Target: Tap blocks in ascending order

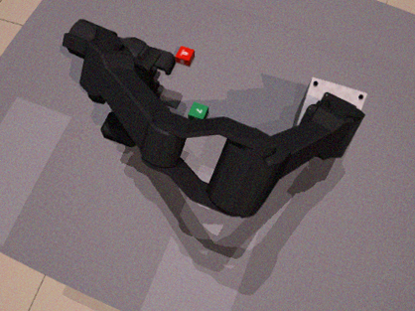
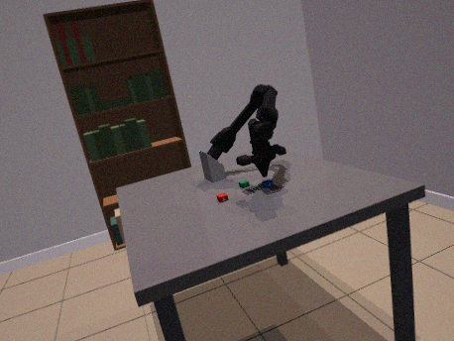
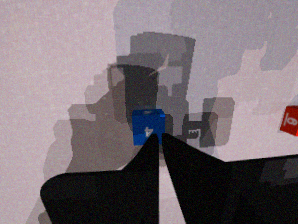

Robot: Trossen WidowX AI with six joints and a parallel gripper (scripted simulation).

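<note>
Now: the blue block 1 cm to the left of my gripper tip and 3 cm below it. The rest, counted from my gripper tip: red block 18 cm to the right, 3 cm below; then green block 8 cm behind, 6 cm to the right, 3 cm below.
</note>
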